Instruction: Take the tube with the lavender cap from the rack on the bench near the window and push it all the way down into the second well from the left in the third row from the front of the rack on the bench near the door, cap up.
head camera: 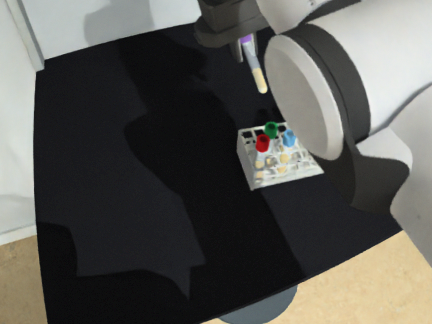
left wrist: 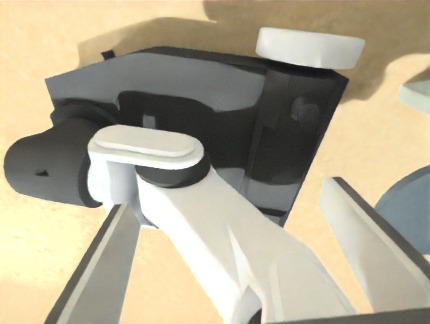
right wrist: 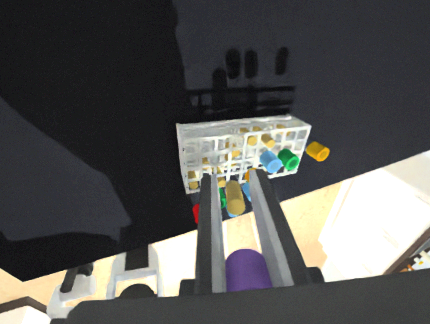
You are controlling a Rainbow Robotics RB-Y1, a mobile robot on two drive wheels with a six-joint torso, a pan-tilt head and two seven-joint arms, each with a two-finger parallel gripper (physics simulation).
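Frame: origin at the robot's base, x back, y down, z right, level; millimetres.
Where they show: left gripper, fingertip midpoint: (left wrist: 226, 202); right gripper, fingertip midpoint: (head camera: 245, 55) (right wrist: 233, 183).
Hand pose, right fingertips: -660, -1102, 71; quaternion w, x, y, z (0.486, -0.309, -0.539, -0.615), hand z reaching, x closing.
Observation:
After its pixels a point has its place, as x, y, z.
The lavender-capped tube (head camera: 254, 62) @[-628, -1112, 79] (right wrist: 234, 197) @[-638, -1092, 82] is held cap up, its pale-yellow lower end pointing down and slightly tilted in the head view. My right gripper (head camera: 247, 51) @[-660, -1102, 71] (right wrist: 233, 183) @[-660, -1102, 71] is shut on it near the purple cap. The tube is in the air, apart from the white rack (head camera: 244, 159) @[-580, -944, 72] (right wrist: 183, 162) @[-589, -969, 71] on the dark bench; in the head view its lower end shows above the rack's far edge. My forearm hides the rack's right part there. The individual target well cannot be made out. My left gripper (left wrist: 226, 202) @[125, -527, -215] is open and empty over the floor.
The rack holds several tubes, including ones with a red cap (head camera: 263, 143) @[-539, -1034, 89], a green cap (head camera: 271, 130) @[-565, -1033, 105] and a light-blue cap (head camera: 289, 138) @[-549, -1033, 129]. An orange cap (right wrist: 318, 151) @[-650, -1032, 220] shows at its right end in the right wrist view. The robot's base (left wrist: 190, 75) @[224, -169, -195] shows below the left gripper.

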